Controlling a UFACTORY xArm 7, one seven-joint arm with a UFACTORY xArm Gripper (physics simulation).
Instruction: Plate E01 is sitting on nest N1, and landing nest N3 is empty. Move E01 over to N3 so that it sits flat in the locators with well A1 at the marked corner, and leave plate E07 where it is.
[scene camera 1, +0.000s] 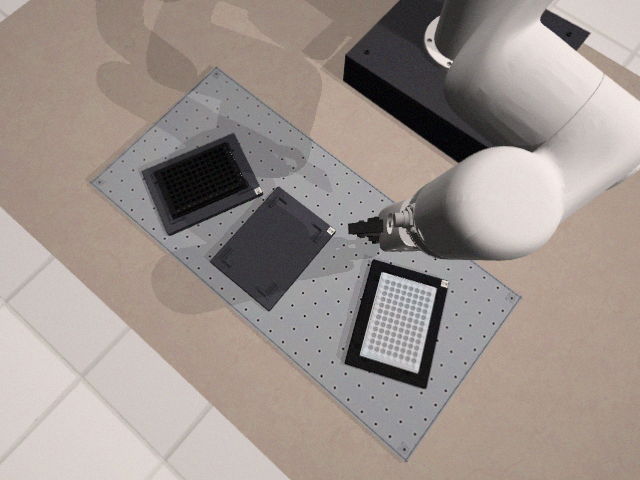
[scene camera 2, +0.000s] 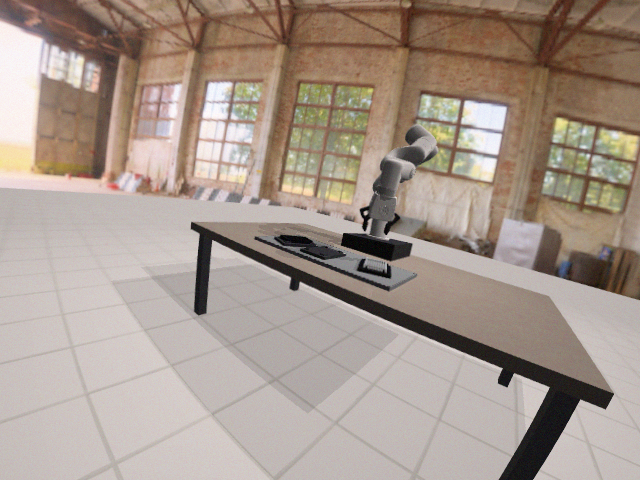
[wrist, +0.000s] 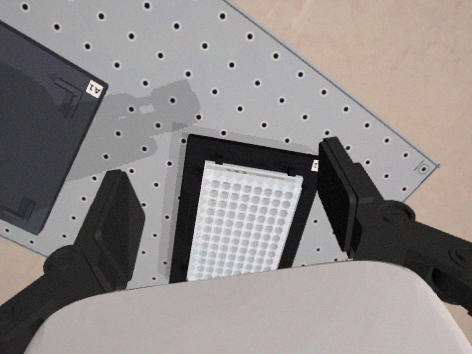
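Observation:
A white 96-well plate (scene camera 1: 399, 322) (scene camera 2: 376, 266) (wrist: 242, 225) sits on a black nest (scene camera 1: 387, 369) (wrist: 240, 151) at the right. A black well plate (scene camera 1: 201, 179) (scene camera 2: 293, 239) sits on a dark nest (scene camera 1: 217, 206) at the left. No plate name is readable. Between them, the landing nest (scene camera 1: 273, 248) (scene camera 2: 323, 251) (wrist: 30, 135) is empty, with corner locators and an A1 label (scene camera 1: 330, 230) (wrist: 94, 89). My gripper (scene camera 1: 361, 228) (scene camera 2: 376, 230) (wrist: 225, 179) is open and empty, high above the board. In the wrist view its fingers stand either side of the white plate, whose lower end is hidden.
The nests stand on a grey perforated board (scene camera 1: 465, 341) (scene camera 2: 398, 281) (wrist: 302, 95). The black robot base (scene camera 1: 398, 98) (scene camera 2: 374, 245) stands behind it. The left and middle nests lie close together near their facing corners. The brown table (scene camera 1: 542, 392) (scene camera 2: 485, 304) surrounds the board.

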